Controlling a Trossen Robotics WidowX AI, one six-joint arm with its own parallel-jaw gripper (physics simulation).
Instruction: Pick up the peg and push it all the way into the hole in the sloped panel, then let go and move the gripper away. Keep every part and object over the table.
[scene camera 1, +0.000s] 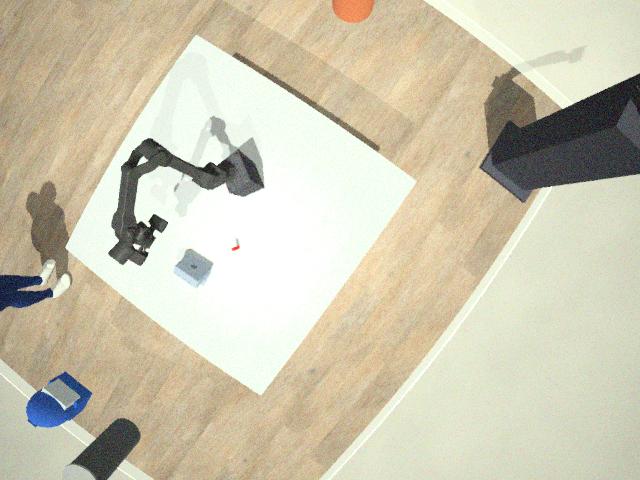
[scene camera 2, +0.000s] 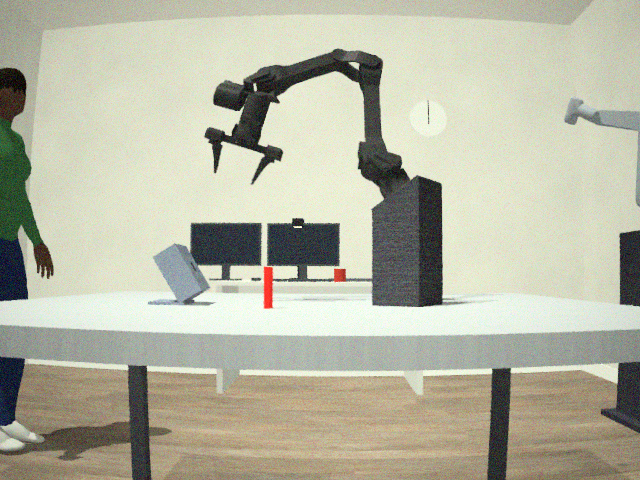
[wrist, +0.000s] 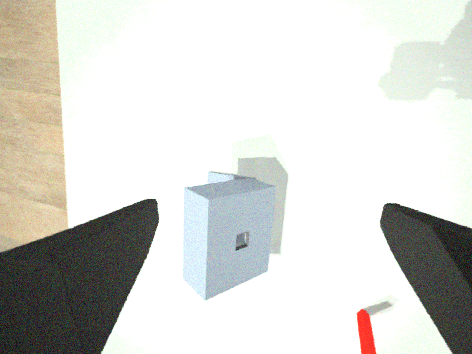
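Where they show: gripper, fingertip midpoint: (scene camera 1: 153, 242) (scene camera 2: 233, 179) (wrist: 268, 211); arm's base, origin of the base link: (scene camera 1: 230, 171) (scene camera 2: 404, 198).
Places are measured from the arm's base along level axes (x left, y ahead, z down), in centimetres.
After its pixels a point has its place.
The red peg (scene camera 1: 235, 248) @[x 14.6, y 27.8, z 16.5 cm] (scene camera 2: 268, 287) @[x 15.0, y 28.2, z 19.0 cm] (wrist: 367, 332) @[x 13.6, y 28.2, z 18.6 cm] stands upright on the table, apart from the panel; its lower part is cut off by the wrist view's bottom edge. The light blue-grey sloped panel (scene camera 1: 185, 268) @[x 1.1, y 47.2, z 12.1 cm] (scene camera 2: 175, 271) @[x 9.6, y 47.8, z 16.1 cm] (wrist: 225, 225) @[x 0.3, y 47.0, z 12.6 cm] is tilted on its thin base. Its small square hole (scene camera 1: 193, 266) @[x 2.5, y 45.9, z 16.3 cm] (wrist: 242, 240) @[x 3.6, y 45.7, z 16.2 cm] shows empty. My gripper (scene camera 1: 149, 241) @[x -9.6, y 38.8, z -5.7 cm] (scene camera 2: 234, 177) @[x -9.6, y 38.8, z -5.7 cm] (wrist: 268, 211) @[x -9.6, y 38.8, z -5.7 cm] is open with nothing between its fingers. It hangs high above the table, well above the height of both panel and peg. In the wrist view the panel lies between the fingertips and the peg beside the right finger.
The white table (scene camera 1: 310, 258) @[x 45.1, y 13.6, z 23.1 cm] (scene camera 2: 310, 351) @[x 64.6, y 19.4, z 24.9 cm] (wrist: 150, 100) @[x -13.4, y 65.3, z 23.1 cm] bears the arm's dark pedestal (scene camera 1: 245, 175) @[x 6.8, y -2.1, z -3.3 cm] (scene camera 2: 395, 248) @[x 6.6, y 2.8, z 11.1 cm], to the right of the peg in scene camera 2. A person (scene camera 1: 20, 289) (scene camera 2: 12, 180) stands beside the table. Two monitors (scene camera 2: 225, 243) (scene camera 2: 303, 243) stand behind it.
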